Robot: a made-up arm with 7 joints. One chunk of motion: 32 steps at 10 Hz.
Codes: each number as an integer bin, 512 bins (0 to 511) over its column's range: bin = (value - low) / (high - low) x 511, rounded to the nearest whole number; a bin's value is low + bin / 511 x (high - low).
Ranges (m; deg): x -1.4..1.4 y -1.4..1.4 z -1.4..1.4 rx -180..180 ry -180..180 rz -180..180
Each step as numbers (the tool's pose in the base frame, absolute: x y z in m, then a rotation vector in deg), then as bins.
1 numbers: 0.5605 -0.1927 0.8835 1.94 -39.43 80.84
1 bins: 358 220 417 258 200 370
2 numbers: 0.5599 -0.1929 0.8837 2.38 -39.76 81.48
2 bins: 358 220 417 259 199 371
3 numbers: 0.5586 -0.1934 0.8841 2.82 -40.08 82.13
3 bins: 357 220 417 260 199 372
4 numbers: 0.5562 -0.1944 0.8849 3.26 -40.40 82.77
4 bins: 357 220 417 260 198 373
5 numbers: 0.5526 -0.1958 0.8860 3.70 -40.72 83.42
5 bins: 356 220 417 261 198 374
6 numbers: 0.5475 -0.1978 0.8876 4.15 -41.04 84.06
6 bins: 355 219 417 261 197 375
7 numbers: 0.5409 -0.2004 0.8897 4.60 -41.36 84.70
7 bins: 354 219 418 262 197 376
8 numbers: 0.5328 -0.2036 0.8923 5.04 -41.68 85.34
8 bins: 353 218 418 263 196 377
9 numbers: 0.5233 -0.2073 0.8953 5.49 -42.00 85.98
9 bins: 351 218 419 263 196 378
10 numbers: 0.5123 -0.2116 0.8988 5.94 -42.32 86.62
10 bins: 349 217 420 264 195 378
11 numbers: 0.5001 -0.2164 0.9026 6.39 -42.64 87.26
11 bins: 347 216 420 265 195 379
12 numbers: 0.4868 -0.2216 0.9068 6.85 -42.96 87.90
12 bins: 344 215 421 265 195 380
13 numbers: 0.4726 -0.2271 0.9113 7.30 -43.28 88.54
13 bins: 342 214 422 266 194 381
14 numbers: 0.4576 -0.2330 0.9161 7.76 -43.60 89.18
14 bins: 339 213 423 267 194 382
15 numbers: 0.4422 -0.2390 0.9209 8.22 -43.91 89.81
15 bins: 336 212 424 267 193 383
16 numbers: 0.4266 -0.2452 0.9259 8.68 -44.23 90.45
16 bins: 333 211 424 268 193 384
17 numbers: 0.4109 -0.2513 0.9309 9.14 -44.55 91.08
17 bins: 330 210 425 268 192 385
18 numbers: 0.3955 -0.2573 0.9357 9.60 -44.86 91.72
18 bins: 328 209 426 269 192 386
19 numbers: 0.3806 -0.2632 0.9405 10.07 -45.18 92.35
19 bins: 325 207 427 270 191 387
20 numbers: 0.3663 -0.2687 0.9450 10.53 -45.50 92.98
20 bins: 322 206 428 270 191 387
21 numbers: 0.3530 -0.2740 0.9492 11.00 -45.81 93.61
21 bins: 320 205 429 271 190 388
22 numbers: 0.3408 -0.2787 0.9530 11.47 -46.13 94.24
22 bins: 318 205 429 272 190 389
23 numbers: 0.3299 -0.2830 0.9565 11.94 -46.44 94.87
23 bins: 316 204 430 272 190 390
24 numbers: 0.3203 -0.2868 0.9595 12.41 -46.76 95.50
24 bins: 314 203 431 273 189 391
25 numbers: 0.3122 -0.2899 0.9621 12.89 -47.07 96.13
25 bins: 312 203 431 274 189 392
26 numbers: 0.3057 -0.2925 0.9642 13.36 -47.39 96.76
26 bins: 311 202 431 274 188 393
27 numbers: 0.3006 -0.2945 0.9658 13.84 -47.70 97.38
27 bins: 310 202 432 275 188 394
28 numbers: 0.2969 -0.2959 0.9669 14.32 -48.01 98.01
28 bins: 310 201 432 276 187 395
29 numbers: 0.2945 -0.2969 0.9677 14.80 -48.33 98.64
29 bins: 309 201 432 277 187 396
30 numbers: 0.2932 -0.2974 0.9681 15.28 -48.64 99.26
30 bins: 309 201 432 277 186 396
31 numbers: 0.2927 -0.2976 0.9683 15.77 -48.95 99.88
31 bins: 309 201 432 278 186 397
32 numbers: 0.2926 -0.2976 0.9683 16.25 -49.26 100.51
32 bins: 309 201 432 279 186 398
